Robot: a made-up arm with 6 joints.
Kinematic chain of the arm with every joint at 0, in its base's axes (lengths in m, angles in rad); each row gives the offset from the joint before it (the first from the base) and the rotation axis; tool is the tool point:
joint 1: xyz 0 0 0.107 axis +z
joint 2: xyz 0 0.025 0 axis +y
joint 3: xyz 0 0 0.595 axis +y
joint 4: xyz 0 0 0.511 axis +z
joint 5: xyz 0 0 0 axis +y
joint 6: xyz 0 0 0.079 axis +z
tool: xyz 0 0 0
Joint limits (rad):
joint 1: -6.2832..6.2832
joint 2: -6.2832..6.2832
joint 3: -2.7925..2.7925
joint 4: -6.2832..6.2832
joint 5: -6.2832..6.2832
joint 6: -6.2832..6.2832
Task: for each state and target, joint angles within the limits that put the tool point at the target. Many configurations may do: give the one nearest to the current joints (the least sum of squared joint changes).
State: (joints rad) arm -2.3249 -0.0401 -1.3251 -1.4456 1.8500 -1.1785
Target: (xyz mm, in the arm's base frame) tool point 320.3 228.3 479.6
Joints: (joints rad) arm -2.6468 0.0655 -2.1128 -1.5657 1.9353 -1.1785
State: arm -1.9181 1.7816 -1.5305 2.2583 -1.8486 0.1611
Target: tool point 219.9 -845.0 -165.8
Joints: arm -1.2821 2.3825 -1.2475 2.3257 -1.8813 0.1611
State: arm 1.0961 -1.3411 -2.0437 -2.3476 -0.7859 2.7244
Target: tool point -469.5 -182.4 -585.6
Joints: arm 0.5005 -1.7915 -1.5616 -2.3369 -0.7860 2.7244
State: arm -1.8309 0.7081 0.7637 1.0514 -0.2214 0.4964
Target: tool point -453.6 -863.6 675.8
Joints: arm -2.0640 0.7420 0.6209 1.0495 -0.2309 0.4964
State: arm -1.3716 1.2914 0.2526 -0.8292 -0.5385 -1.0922
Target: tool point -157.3 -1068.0 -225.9
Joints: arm -1.7677 1.5921 0.6101 -0.8375 -0.5310 -1.0922
